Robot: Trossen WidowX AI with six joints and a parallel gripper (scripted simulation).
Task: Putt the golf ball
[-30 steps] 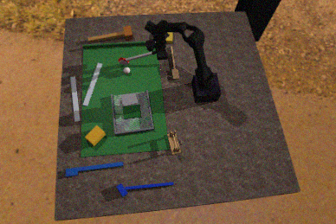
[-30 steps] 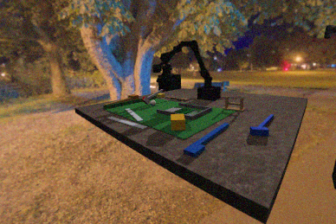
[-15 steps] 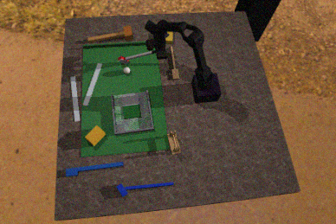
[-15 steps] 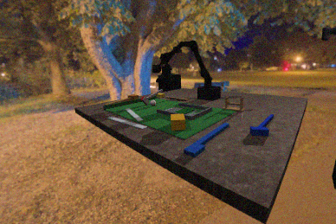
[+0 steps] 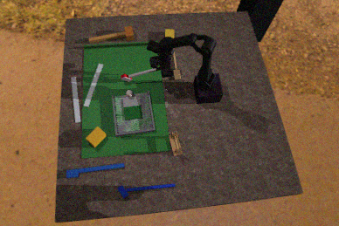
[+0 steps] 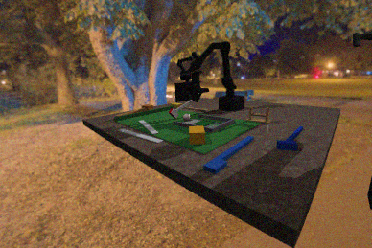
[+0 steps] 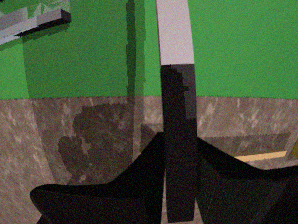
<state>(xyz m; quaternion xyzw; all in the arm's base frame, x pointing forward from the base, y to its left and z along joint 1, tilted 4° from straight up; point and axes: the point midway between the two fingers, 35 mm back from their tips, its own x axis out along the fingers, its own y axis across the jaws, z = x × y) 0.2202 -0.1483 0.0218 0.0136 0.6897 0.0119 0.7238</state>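
Right now the red putter is 12 cm ahead of my gripper tip and 1 cm below it. Round my gripper tip: small wooden frame (1 cm ahead, 44 cm to the left, 4 cm below); yellow block (43 cm ahead, 34 cm to the left, 5 cm below); white golf ball (22 cm ahead, 10 cm to the left, 5 cm below).
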